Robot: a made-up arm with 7 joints. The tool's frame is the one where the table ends. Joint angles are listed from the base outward.
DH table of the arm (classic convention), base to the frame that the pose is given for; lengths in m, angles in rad. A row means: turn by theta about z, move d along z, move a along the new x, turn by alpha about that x. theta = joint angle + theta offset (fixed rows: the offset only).
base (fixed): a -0.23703, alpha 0, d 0, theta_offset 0.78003
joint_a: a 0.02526, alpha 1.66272, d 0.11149, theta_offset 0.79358
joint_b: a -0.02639, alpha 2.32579, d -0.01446, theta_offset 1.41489
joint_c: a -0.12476, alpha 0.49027, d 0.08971, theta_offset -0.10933
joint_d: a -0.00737, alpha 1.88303, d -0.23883, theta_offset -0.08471
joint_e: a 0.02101, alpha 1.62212, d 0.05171, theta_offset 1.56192
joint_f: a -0.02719, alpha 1.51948, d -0.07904, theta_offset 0
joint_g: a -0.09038, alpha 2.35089, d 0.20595, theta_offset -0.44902
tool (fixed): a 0, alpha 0, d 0.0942, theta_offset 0.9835
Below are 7 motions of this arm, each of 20 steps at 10 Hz.
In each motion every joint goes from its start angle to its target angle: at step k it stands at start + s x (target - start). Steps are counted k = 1, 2, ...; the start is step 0. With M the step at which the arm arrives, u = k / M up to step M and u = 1 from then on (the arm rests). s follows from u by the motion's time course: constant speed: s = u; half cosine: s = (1 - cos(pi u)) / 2; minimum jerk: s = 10 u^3 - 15 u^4 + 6 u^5.
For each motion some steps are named. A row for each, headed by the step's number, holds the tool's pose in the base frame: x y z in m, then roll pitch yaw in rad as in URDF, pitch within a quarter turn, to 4 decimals.
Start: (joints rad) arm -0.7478 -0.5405 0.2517 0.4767 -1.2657 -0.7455 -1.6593
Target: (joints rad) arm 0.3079 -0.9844 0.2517 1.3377 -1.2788 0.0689 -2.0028
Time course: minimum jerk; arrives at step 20
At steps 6, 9, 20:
6: -0.1384 -0.4053 -0.0671 -0.6156 0.2190 -2.2285
9: -0.0875 -0.3873 -0.0513 -0.7062 0.1071 -1.9762
20: 0.0113 -0.3051 -0.0237 -0.8341 -0.1517 -1.3940

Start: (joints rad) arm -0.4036 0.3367 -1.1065 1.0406 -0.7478 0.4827 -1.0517
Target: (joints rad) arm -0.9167 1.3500 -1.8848 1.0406 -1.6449 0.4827 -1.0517
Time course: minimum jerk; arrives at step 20
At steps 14, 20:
14: -0.1228 -0.3546 0.2454 2.3726 -0.9517 0.7156
20: -0.1897 -0.3690 0.2161 2.1877 -1.2151 0.8336

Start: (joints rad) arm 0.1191 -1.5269 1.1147 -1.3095 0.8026 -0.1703 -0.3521
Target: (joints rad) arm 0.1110 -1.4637 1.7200 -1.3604 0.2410 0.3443 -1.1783
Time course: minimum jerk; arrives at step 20
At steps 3, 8, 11, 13, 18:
3: 0.0440 -0.2551 0.2409 0.2949 0.6325 -0.3192
8: 0.0056 -0.2697 0.2242 0.0267 0.5962 -0.5076
11: -0.0387 -0.2760 0.2124 -0.1848 0.5912 -0.6474
13: -0.0687 -0.2740 0.2076 -0.2943 0.6041 -0.7208
18: -0.1086 -0.2629 0.2044 -0.4096 0.6383 -0.8033

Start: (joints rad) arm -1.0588 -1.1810 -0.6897 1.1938 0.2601 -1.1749 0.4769
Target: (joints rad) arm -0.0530 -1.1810 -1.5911 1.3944 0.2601 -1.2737 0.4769
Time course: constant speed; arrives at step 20
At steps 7, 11, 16, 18, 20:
7: 0.1084 -0.3899 0.2401 1.2998 0.5807 -1.0630
11: 0.1485 -0.3036 0.2605 1.4488 0.5541 -0.6845
16: 0.1592 -0.1943 0.2890 1.6252 0.4927 -0.2285
18: 0.1523 -0.1539 0.3009 1.6913 0.4604 -0.0527
20: 0.1400 -0.1168 0.3130 1.7545 0.4242 0.1189

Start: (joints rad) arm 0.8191 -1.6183 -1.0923 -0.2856 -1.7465 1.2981 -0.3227
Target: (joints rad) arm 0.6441 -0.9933 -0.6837 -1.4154 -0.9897 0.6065 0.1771
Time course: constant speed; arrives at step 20
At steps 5, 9, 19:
5: -0.2092 -0.1051 0.0827 -2.9141 -0.2436 -1.8450
9: -0.1968 -0.1157 0.0590 -3.0362 -0.0561 -1.8075
19: -0.2037 -0.0723 0.0265 2.8692 0.3528 -2.1004

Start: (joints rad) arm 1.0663 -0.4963 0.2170 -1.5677 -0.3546 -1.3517 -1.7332
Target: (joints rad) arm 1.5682 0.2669 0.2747 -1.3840 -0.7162 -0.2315 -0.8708
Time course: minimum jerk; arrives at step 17
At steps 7, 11, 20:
7: -0.0245 0.0564 -0.0509 2.3907 0.4024 1.5931
11: -0.1760 0.0818 -0.0486 2.7432 -0.0213 2.4692
20: -0.2612 0.0577 -0.0233 2.7451 -0.3220 2.9348

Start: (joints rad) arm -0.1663 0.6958 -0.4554 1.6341 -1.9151 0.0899 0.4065
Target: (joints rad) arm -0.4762 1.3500 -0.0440 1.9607 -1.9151 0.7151 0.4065
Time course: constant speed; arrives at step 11
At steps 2, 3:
2: -0.1046 0.0227 0.0175 -0.7399 -0.5599 1.4164
3: -0.0952 0.0311 0.0264 -0.7209 -0.6126 1.3621

